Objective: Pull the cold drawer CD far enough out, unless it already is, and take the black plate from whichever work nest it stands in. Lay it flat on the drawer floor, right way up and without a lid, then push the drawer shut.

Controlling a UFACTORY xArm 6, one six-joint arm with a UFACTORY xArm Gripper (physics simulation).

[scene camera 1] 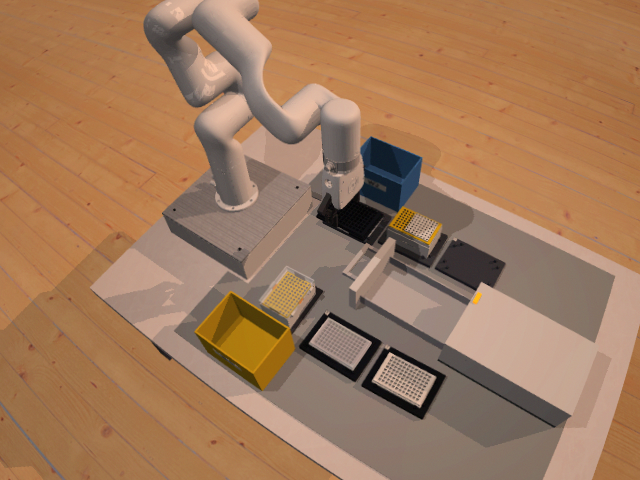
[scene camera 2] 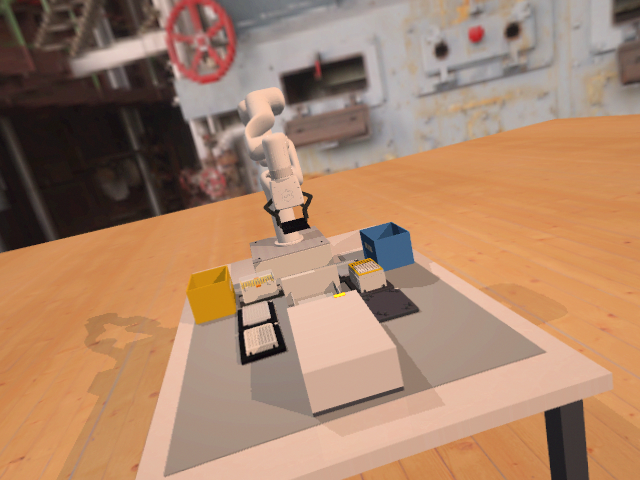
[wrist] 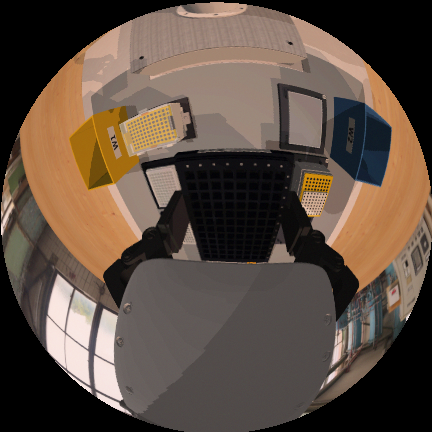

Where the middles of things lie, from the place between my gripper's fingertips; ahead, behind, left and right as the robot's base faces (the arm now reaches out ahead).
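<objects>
You'd find the black plate [scene camera 1: 356, 219] 2 cm ahead of my hand, and going by their middles, it's the nearest to my hand of the things named here. There's a clear lid [wrist: 304, 112] that's 16 cm to the left of my hand, 5 cm behind it and 23 cm below it. The yellow-and-white tip rack [scene camera 1: 415, 232] is 18 cm to the left of my hand, 12 cm ahead of it and 20 cm below it. As for the white many-welled plate [scene camera 1: 397, 376], that's a good way to the right of my hand, well ahead of it and a good way below it. Going by their middles, the white many-welled plate is the farthest from my hand of the things named here.
</objects>
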